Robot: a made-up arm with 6 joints.
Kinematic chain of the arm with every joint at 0, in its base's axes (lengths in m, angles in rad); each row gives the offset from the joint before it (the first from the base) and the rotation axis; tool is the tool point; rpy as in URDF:
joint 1: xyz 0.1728 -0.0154 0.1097 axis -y
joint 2: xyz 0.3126 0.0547 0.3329 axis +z
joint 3: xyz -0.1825 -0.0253 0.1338 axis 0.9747 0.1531 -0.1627
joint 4: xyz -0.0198 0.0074 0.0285 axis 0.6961 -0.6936 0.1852
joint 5: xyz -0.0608 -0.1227 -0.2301 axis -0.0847 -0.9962 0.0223
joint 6: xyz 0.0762 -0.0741 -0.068 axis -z
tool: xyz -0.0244 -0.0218 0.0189 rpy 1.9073 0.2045 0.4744
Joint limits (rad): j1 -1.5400..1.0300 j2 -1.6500..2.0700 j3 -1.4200..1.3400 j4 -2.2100..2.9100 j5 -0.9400..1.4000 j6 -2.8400..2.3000
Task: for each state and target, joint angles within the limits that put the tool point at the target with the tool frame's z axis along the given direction. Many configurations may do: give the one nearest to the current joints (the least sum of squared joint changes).
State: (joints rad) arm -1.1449 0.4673 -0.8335 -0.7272 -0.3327 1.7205
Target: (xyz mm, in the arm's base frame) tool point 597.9 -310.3 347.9 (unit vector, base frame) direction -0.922 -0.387 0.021
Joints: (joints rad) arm -0.6058 0.2554 -0.7308 -0.2297 0.1661 2.2946
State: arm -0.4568 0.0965 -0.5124 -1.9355 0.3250 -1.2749
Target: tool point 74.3 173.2 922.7 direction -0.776 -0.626 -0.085
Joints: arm 0.0757 -0.6677 -0.4761 -1.9006 -0.2705 -1.4214
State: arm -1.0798 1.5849 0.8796 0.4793 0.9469 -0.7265
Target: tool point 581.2 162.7 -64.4 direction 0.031 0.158 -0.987
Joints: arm -1.3590 0.9576 1.0312 1.2676 0.3613 -0.8260
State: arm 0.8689 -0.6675 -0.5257 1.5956 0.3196 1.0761
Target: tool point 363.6 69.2 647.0 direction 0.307 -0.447 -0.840
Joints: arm 0.6218 -0.9823 -0.7234 1.8090 -0.3576 1.3766
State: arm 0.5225 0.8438 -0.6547 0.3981 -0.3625 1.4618
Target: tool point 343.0 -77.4 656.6 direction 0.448 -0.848 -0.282
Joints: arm 0.7107 1.0591 -0.8312 0.6320 -0.0981 1.9177
